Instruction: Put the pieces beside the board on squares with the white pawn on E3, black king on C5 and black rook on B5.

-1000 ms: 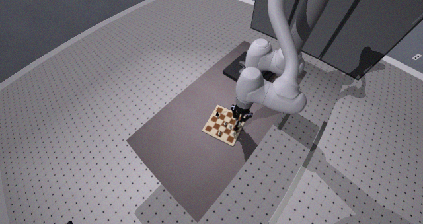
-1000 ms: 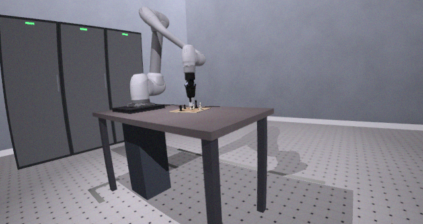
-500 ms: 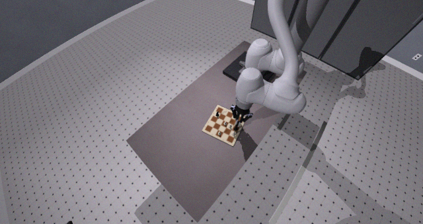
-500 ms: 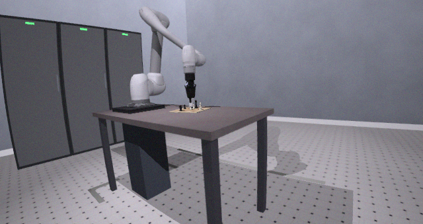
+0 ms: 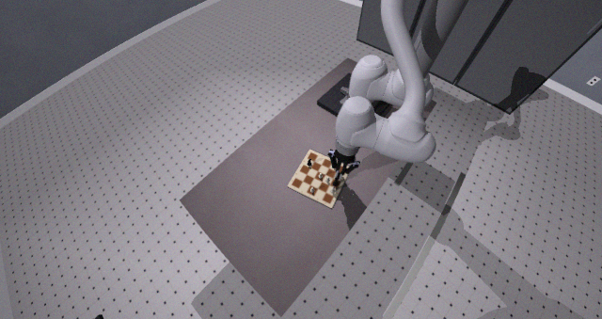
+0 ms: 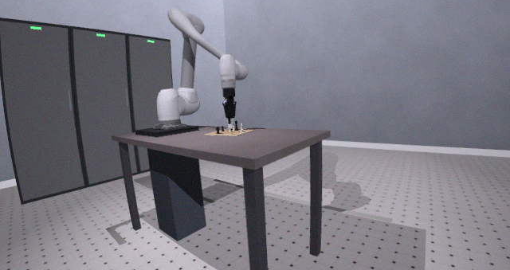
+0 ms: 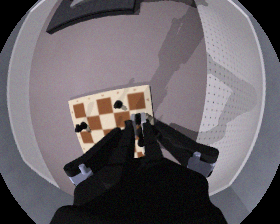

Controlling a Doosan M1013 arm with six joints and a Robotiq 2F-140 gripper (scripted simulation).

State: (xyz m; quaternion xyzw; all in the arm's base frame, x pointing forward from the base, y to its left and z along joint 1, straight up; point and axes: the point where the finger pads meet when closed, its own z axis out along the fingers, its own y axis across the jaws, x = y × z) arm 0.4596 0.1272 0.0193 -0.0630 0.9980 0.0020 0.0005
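Right now the black chess piece is 4 cm ahead of my hand and 1 cm below it. Also, from my hand: chessboard: 5 cm ahead, 7 cm to the right, 5 cm below.
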